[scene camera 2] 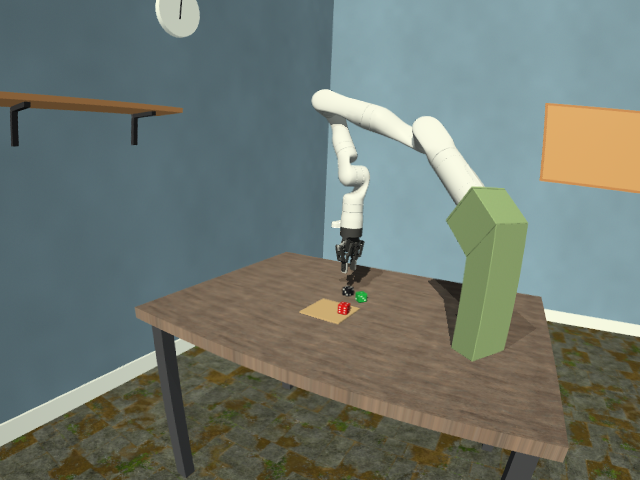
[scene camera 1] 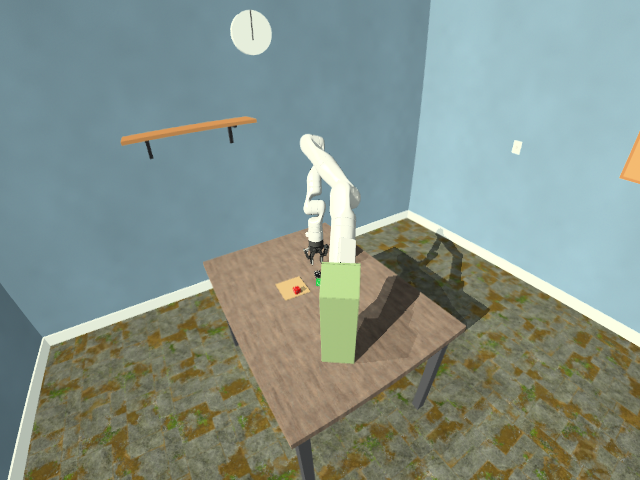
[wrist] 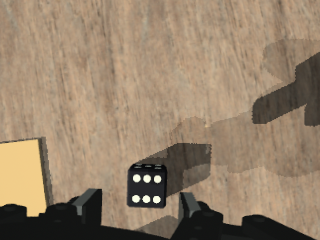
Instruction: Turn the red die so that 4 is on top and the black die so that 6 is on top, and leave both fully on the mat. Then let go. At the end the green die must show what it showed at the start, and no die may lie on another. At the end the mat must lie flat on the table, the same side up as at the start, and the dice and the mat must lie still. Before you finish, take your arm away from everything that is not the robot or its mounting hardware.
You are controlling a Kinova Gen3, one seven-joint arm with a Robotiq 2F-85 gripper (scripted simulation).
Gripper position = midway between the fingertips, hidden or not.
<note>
In view: my gripper [scene camera 2: 348, 271], a tan mat [scene camera 2: 324, 309] and a black die [wrist: 147, 183].
My gripper shows as well in the wrist view [wrist: 140, 208].
</note>
